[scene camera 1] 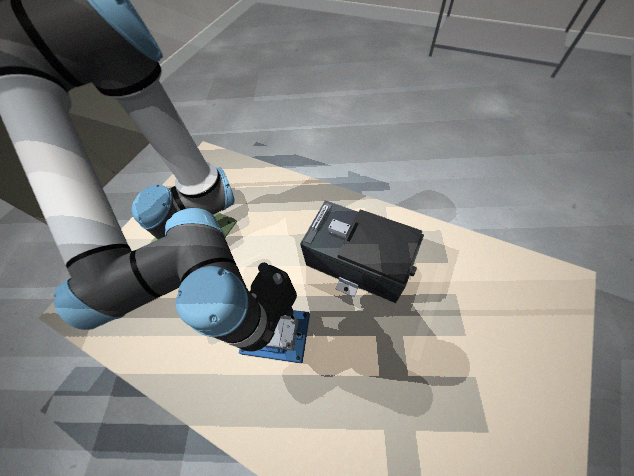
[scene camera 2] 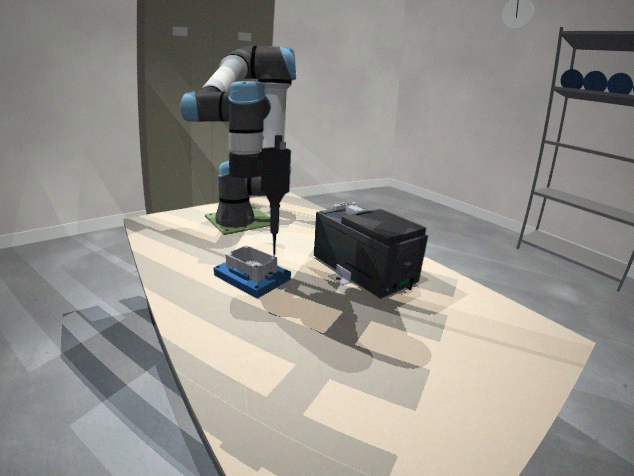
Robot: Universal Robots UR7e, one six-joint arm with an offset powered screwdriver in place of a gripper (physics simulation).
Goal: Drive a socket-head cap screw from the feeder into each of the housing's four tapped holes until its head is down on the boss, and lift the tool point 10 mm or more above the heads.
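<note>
The grey open-topped housing [scene camera 1: 284, 333] [scene camera 2: 241, 267] sits in the blue fixture [scene camera 1: 304, 338] [scene camera 2: 235, 279] on the table. The black feeder [scene camera 1: 384, 245] [scene camera 2: 348, 251] stands to the right of it, with a small light bracket [scene camera 1: 347, 287] [scene camera 2: 342, 274] at its side. My screwdriver [scene camera 2: 274, 253] points straight down, its thin tip at the housing's rear right corner in the scene camera 2 view, at or just above the rim. In the scene camera 1 view the tool's black body and my wrist cover part of the housing and hide the tip. Whether a screw is on the tip is too small to tell.
The arm's green base plate [scene camera 1: 225, 223] [scene camera 2: 261, 221] is at the back of the table [scene camera 1: 537, 358] [scene camera 2: 486, 368]. A metal shelf rack [scene camera 1: 496, 55] [scene camera 2: 537, 153] stands beyond the table, and a tall olive cabinet [scene camera 2: 174, 102] stands behind the arm.
</note>
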